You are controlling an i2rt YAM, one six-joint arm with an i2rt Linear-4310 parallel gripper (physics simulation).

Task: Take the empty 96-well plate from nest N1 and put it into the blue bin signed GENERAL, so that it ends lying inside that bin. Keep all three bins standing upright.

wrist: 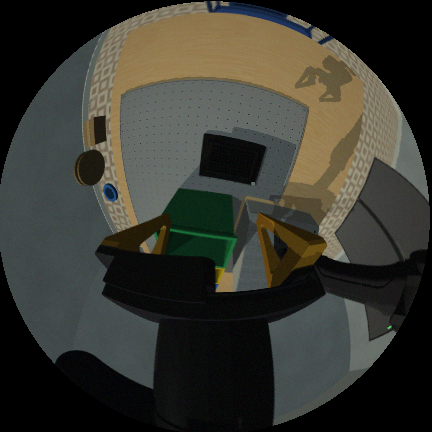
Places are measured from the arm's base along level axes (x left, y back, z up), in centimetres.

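Pixels of known places: gripper, fingertip midpoint: (213, 217).
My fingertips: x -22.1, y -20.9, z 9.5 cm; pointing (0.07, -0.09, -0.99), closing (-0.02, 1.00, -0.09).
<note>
Ahead of a thing's pixels: the offset from my fingertips to its top centre. "spot": to the spot under its first point. Level surfaces: height alone.
A black well plate {dz -21.8, dx -0.5, dy +2.7 cm} (232, 157) lies flat in the wrist view, seated in a dark nest on the grey perforated board {dz -24.4 cm} (155, 125); I cannot make out where plate and nest part, and no nest label is readable. My gripper (213, 217) is open, with nothing between its orange fingers. In the image its tips stand below the plate, over the green bin. The green bin {dz -6.4, dx +16.0, dy -5.3 cm} (207, 207) stands upright. A sliver of the yellow bin {dz -6.4, dx +29.1, dy -6.5 cm} (219, 275) shows behind it, and a thin blue edge of the blue bin {spot: dz -6.4, dx +40.1, dy +1.4 cm} (217, 287) shows at the gripper body, which hides most of it. The GENERAL sign does not show.
A grey platform (251, 255) with a tan edge stands right of the green bin. A dark arm base part (392, 212) is at the right. A blue ring-like object (110, 192), a round dark object (91, 167) and a small dark block (100, 129) are at the left. A blue frame (255, 10) crosses the top.
</note>
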